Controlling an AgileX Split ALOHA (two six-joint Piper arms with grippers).
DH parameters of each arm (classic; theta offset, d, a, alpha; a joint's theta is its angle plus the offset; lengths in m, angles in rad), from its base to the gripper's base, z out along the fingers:
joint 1: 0 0.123 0 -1.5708
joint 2: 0.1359 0 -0.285 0
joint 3: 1.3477 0 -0.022 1.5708
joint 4: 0 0.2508 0 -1.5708
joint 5: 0 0 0.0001 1.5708
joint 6: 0 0.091 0 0
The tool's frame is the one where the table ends.
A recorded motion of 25 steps. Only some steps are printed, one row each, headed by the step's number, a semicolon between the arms.
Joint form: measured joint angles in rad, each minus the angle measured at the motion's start. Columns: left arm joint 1, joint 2, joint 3, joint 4, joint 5, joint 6; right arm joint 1, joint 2, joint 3, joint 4, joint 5, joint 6.
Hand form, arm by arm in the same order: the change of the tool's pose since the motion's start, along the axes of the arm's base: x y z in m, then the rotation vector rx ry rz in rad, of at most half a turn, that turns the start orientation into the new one. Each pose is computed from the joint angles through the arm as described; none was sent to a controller.
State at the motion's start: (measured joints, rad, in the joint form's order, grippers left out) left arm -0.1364 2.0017 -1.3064 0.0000 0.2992 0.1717; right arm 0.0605 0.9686 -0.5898 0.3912 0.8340 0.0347
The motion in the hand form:
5: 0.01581 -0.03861 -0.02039 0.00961 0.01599 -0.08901; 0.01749 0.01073 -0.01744 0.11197 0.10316 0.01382
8: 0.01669 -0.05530 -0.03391 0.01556 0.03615 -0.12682; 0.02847 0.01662 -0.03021 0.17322 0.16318 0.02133
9: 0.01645 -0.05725 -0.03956 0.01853 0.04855 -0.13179; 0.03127 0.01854 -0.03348 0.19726 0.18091 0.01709
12: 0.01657 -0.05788 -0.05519 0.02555 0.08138 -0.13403; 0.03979 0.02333 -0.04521 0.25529 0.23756 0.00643
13: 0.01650 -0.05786 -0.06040 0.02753 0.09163 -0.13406; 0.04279 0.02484 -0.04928 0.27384 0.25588 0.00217
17: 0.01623 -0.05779 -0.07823 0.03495 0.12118 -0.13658; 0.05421 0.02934 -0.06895 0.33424 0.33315 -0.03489
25: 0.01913 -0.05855 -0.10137 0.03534 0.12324 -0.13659; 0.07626 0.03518 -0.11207 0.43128 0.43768 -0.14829
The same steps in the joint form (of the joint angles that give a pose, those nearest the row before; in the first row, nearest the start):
5: -0.0804 0.1064 -0.0981 0.0000 0.0091 0.0109; 0.0000 0.1332 0.0000 0.1652 -0.0080 -0.0882
8: -0.1158 0.1481 -0.1177 0.0000 0.0080 0.0138; 0.0000 0.2219 0.0000 0.2642 -0.0141 -0.1540
9: -0.1201 0.1611 -0.1188 0.0000 0.0089 0.0146; 0.0000 0.2455 0.0000 0.2977 -0.0141 -0.1685
12: -0.1214 0.1966 -0.1208 0.0000 0.0089 0.0157; 0.0000 0.3221 -0.0002 0.3839 -0.0142 -0.2130
13: -0.1214 0.2082 -0.1208 0.0000 0.0078 0.0157; 0.0000 0.3488 -0.0012 0.4123 -0.0141 -0.2284
17: -0.1214 0.2484 -0.1208 0.0000 -0.0020 0.0186; 0.0000 0.4607 -0.0014 0.5122 -0.0258 -0.2749
25: -0.1214 0.3085 -0.1288 0.0000 -0.0520 0.0187; 0.0000 0.6837 -0.0064 0.7366 -0.0820 -0.3943

